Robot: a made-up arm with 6 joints.
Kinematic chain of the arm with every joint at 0, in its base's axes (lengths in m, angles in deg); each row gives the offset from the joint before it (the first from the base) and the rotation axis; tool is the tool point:
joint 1: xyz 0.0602 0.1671 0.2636 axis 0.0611 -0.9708 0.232
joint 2: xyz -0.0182 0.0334 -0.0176 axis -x
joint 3: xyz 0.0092 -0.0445 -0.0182 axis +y
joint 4: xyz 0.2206 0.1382 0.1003 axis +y
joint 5: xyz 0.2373 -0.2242 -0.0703 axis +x
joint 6: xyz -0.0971 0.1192 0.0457 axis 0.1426 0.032 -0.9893
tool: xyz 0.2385 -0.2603 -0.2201
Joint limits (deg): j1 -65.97..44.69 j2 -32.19..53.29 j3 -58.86..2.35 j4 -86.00..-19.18 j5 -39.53..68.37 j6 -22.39..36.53
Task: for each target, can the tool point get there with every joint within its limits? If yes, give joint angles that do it. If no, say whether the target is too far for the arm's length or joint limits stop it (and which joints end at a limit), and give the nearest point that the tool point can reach.
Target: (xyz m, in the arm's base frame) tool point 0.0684 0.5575 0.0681
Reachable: no: joint limits stop it (at a limit: joint 1, joint 2, joint 3, joint 5, joint 6) | nearest point 0.4770 0.3858 -0.0200 | short by 0.452 m
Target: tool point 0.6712 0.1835 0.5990
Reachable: yes | joints -49.35 10.13 -45.53 -69.87 47.49 -5.16
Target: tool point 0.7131 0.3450 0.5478
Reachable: yes | joints -10.57 38.21 -19.50 -45.16 30.16 -12.61
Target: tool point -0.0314 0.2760 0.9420
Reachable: yes | joints 29.03 27.13 -38.16 -75.27 22.58 10.22
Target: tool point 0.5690 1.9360 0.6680
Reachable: no: too far | nearest point 0.3548 0.7677 0.5635 | short by 1.192 m
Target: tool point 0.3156 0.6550 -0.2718
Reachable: no: joint limits stop it (at a limit: joint 1, joint 2, joint 3, joint 5, joint 6) | nearest point 0.5777 0.4408 -0.1170 | short by 0.372 m
